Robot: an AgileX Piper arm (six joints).
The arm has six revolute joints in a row. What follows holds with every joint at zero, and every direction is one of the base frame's.
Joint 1 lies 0.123 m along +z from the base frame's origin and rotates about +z.
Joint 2 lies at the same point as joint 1 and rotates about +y.
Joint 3 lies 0.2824 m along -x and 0.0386 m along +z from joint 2 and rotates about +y.
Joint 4 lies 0.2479 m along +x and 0.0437 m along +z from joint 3 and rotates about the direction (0.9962, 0, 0.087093).
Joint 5 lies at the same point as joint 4 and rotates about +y.
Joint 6 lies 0.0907 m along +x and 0.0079 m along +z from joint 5 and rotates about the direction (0.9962, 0, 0.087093).
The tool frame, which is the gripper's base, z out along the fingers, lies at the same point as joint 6; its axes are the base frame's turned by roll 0, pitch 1.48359 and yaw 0 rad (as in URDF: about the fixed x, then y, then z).
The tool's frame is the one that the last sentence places.
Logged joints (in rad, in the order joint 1, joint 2, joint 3, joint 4, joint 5, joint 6), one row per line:
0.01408, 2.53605, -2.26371, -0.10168, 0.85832, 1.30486
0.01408, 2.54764, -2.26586, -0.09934, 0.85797, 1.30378
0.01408, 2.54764, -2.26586, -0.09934, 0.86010, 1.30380
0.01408, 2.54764, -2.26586, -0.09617, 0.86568, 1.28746
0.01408, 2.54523, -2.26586, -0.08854, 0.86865, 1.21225
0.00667, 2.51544, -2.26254, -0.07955, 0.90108, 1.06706
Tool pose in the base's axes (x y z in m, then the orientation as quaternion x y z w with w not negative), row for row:
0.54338, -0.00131, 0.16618, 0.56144, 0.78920, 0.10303, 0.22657
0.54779, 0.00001, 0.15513, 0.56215, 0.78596, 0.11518, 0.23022
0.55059, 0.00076, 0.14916, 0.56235, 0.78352, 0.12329, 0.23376
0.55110, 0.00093, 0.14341, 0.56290, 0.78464, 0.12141, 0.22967
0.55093, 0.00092, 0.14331, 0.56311, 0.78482, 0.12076, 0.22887
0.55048, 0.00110, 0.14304, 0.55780, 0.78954, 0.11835, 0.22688
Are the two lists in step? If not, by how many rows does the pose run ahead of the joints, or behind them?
The pose runs 2 rows behind the joints: the pose in row i belongs to the joints in row i - 2.
